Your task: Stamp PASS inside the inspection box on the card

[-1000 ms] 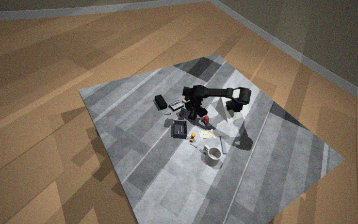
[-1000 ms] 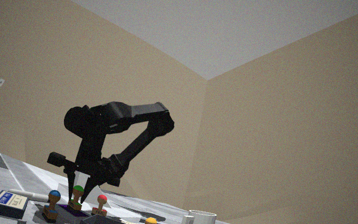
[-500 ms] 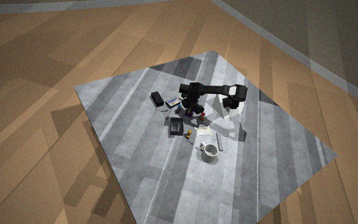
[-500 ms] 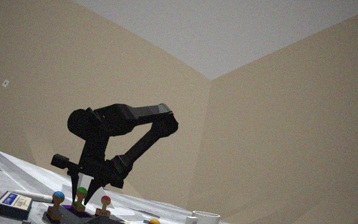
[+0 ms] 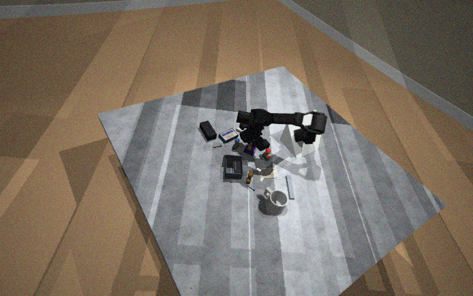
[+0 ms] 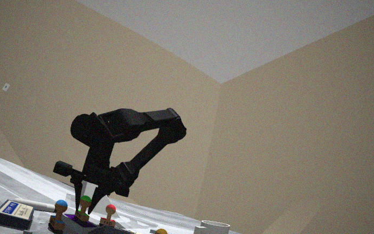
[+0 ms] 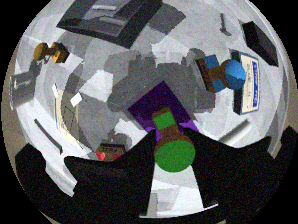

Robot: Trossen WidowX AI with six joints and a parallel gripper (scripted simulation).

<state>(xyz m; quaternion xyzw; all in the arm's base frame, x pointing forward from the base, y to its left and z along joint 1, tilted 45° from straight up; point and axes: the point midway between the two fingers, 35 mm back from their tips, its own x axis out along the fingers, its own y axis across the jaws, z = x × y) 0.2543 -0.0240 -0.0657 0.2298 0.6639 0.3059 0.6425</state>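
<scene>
My gripper tip is now right at the green-knobbed stamp. Also, from my gripper tip: purple ink pad (30 mm below); then red-knobbed stamp (80 mm to the left, 50 mm behind, 20 mm below); then blue-knobbed stamp (60 mm ahead, 50 mm to the right, 20 mm below).
</scene>
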